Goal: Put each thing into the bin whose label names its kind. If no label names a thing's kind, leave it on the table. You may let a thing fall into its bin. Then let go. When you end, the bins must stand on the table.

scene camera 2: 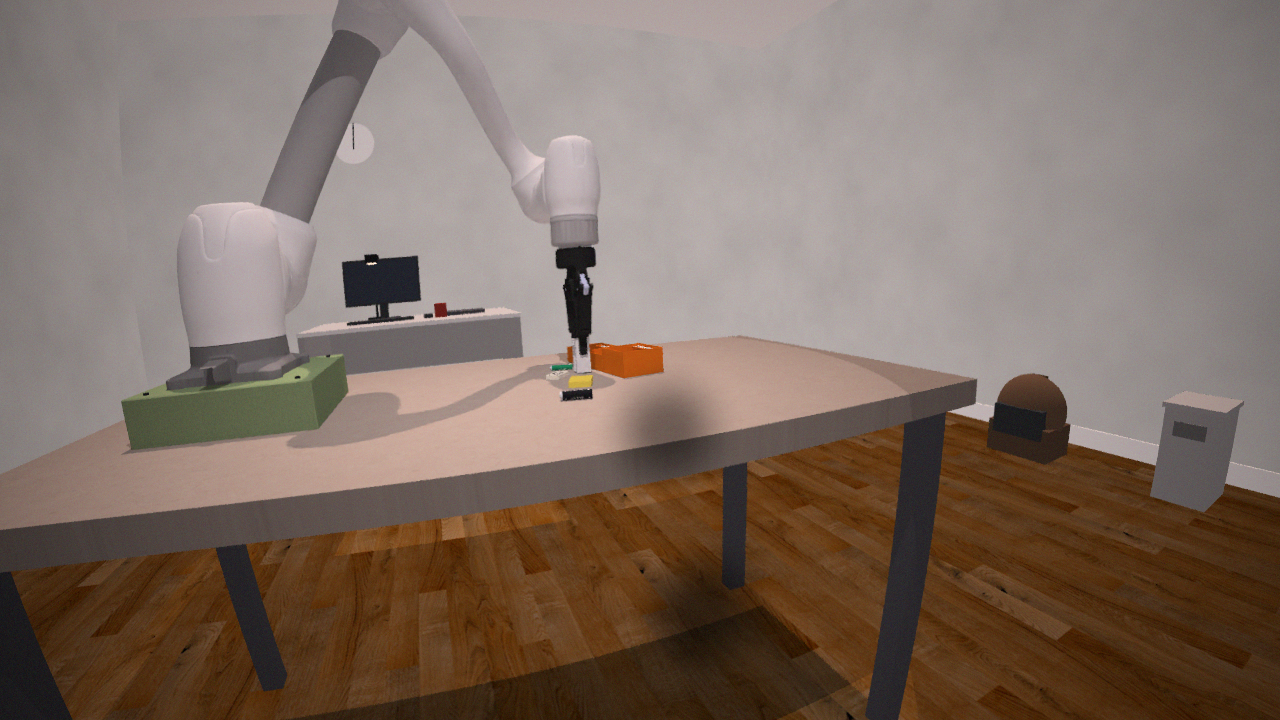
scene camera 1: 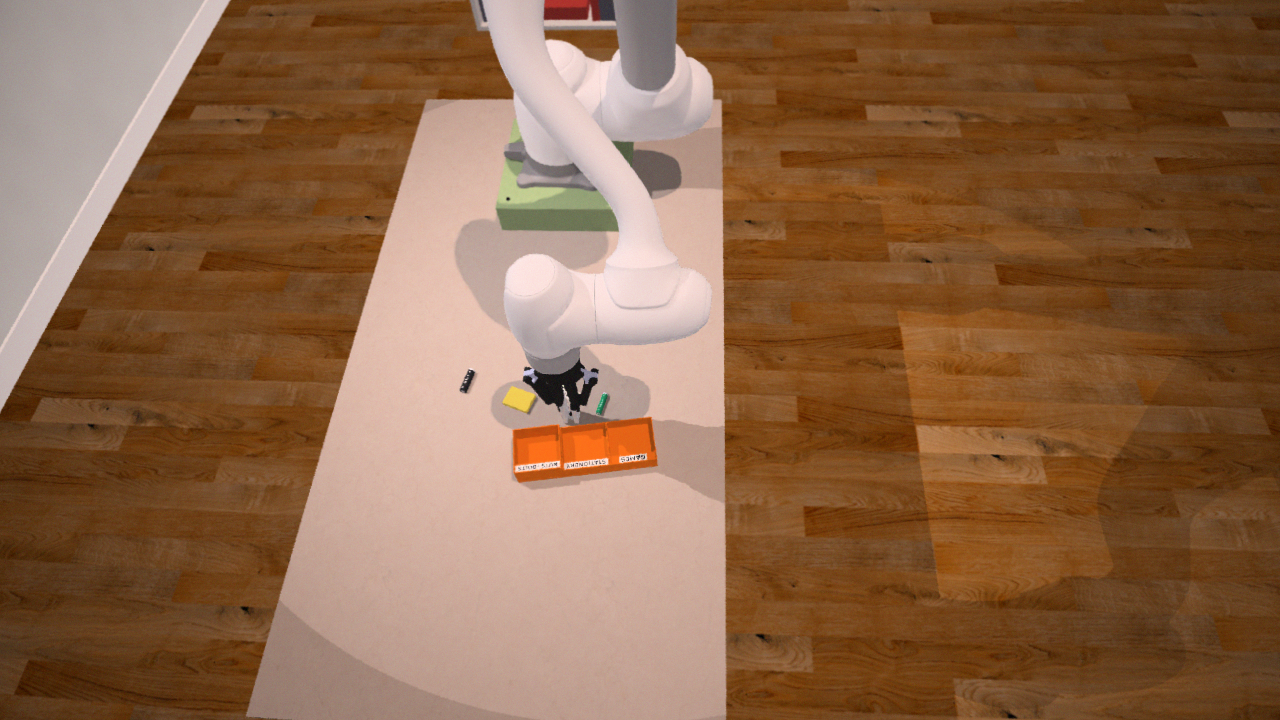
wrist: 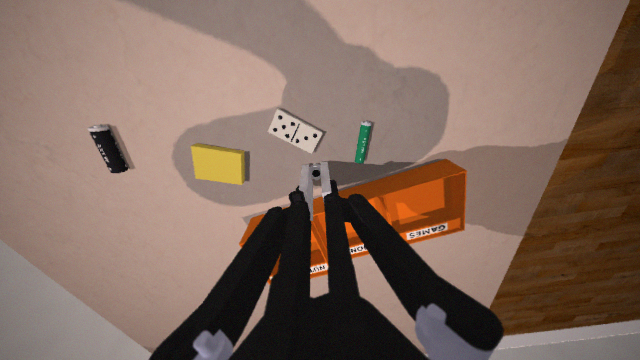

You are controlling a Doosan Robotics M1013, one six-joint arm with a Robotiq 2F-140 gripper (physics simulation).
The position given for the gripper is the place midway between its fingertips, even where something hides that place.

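Observation:
Scene camera 2 shows the gripper point(scene camera 2: 582, 371) together with an orange three-part bin point(scene camera 2: 631, 360). In the wrist view there are a black battery point(wrist: 102, 136), a yellow block point(wrist: 213, 163) and a white domino point(wrist: 285, 126), along with the bin point(wrist: 427, 202) and the gripper point(wrist: 316, 173). The gripper point(scene camera 1: 571, 416) is also visible in scene camera 1, as is the bin point(scene camera 1: 546, 452).

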